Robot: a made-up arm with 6 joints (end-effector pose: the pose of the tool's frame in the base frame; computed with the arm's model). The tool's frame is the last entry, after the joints. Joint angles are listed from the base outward.
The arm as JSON. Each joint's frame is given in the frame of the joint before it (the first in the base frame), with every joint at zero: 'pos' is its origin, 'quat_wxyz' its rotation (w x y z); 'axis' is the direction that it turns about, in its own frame. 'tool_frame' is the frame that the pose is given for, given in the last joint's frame.
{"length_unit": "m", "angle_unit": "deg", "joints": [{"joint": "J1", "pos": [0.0, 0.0, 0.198], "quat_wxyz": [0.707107, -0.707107, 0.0, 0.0], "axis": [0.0, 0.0, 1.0]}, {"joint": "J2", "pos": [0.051, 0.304, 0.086], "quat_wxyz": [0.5, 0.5, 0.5, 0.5], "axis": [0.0, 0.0, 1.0]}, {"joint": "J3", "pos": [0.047, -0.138, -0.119], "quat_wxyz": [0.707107, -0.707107, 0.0, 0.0], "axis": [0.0, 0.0, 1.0]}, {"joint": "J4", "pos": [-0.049, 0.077, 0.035], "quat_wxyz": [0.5, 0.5, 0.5, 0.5], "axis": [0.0, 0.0, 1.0]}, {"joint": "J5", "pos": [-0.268, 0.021, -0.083], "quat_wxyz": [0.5, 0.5, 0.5, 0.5], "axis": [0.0, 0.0, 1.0]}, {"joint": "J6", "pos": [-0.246, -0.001, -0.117], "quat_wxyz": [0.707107, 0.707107, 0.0, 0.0], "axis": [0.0, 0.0, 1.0]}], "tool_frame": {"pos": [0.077, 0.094, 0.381], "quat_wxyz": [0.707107, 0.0, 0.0, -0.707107]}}
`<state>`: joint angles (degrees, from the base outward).
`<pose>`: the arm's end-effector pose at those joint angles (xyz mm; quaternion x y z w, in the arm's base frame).
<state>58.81 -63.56 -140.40 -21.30 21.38 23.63</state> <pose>-663.3 -258.0 465.3 -0.2501 -0.6312 0.6105 0.4078</pose>
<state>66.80 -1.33 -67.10 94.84 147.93 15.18</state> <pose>-51.6 -318.7 40.0 -0.5600 0.7801 -0.1797 0.2136</pose>
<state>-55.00 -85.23 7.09 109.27 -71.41 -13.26</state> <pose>-321.3 194.9 -305.4 0.0974 -0.9577 -0.2469 0.1108</pose>
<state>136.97 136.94 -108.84 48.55 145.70 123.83</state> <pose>-262.0 -229.2 882.3 0.6201 0.5008 -0.5944 0.1066</pose>
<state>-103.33 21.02 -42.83 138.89 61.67 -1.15</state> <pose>386.1 -461.5 -188.5 0.7085 -0.0290 -0.3024 0.6370</pose>
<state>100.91 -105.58 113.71 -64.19 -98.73 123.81</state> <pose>-237.2 -189.2 728.1 0.2591 0.4974 -0.1944 0.8048</pose>
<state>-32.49 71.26 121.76 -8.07 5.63 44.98</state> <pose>618.6 485.1 -257.3 0.3350 0.4350 0.7941 0.2607</pose>
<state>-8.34 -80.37 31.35 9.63 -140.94 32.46</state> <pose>-50.4 -343.7 1.0 0.3955 -0.3560 0.0491 0.8452</pose>
